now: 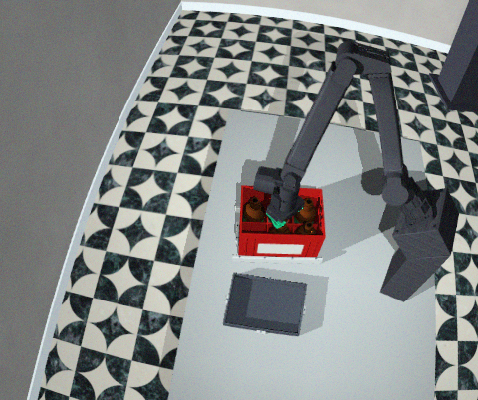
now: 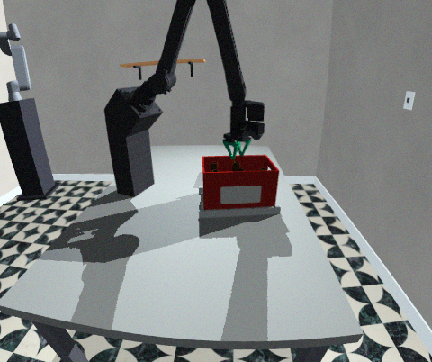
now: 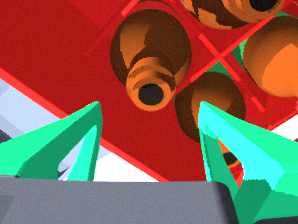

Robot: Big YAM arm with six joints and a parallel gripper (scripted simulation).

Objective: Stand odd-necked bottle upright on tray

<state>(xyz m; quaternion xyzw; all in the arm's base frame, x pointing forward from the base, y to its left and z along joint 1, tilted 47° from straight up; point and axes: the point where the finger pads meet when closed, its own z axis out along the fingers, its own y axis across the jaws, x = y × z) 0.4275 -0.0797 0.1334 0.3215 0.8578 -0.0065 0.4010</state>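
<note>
The crate lies 1 cm behind my hand, 4 cm to the right of it and 11 cm below it. Also, from my hand: dark grey tray 6 cm ahead, 22 cm to the left, 18 cm below; then glass bottle 1 cm behind, 9 cm to the right, 10 cm below.
</note>
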